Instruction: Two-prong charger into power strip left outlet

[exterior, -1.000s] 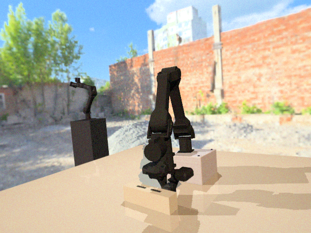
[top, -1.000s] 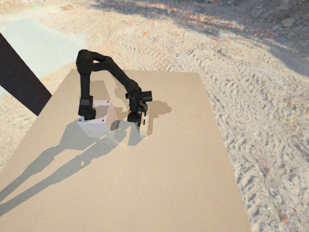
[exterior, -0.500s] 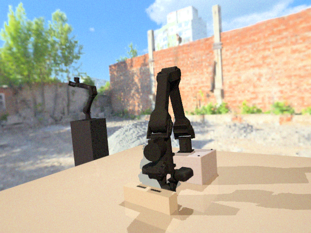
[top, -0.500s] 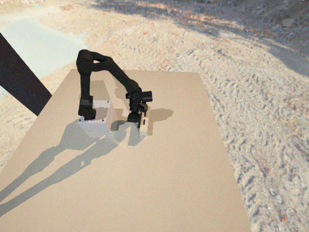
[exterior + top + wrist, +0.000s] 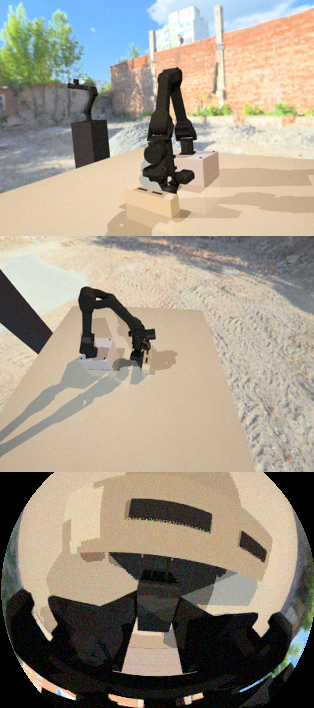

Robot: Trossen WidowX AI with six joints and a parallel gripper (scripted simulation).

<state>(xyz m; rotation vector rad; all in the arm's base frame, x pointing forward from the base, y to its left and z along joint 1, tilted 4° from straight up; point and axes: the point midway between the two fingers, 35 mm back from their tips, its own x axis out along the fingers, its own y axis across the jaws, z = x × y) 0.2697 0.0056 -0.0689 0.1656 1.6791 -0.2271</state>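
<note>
Right now my gripper tip is 20 mm short of the black two-prong charger and 10 mm below it.
</note>
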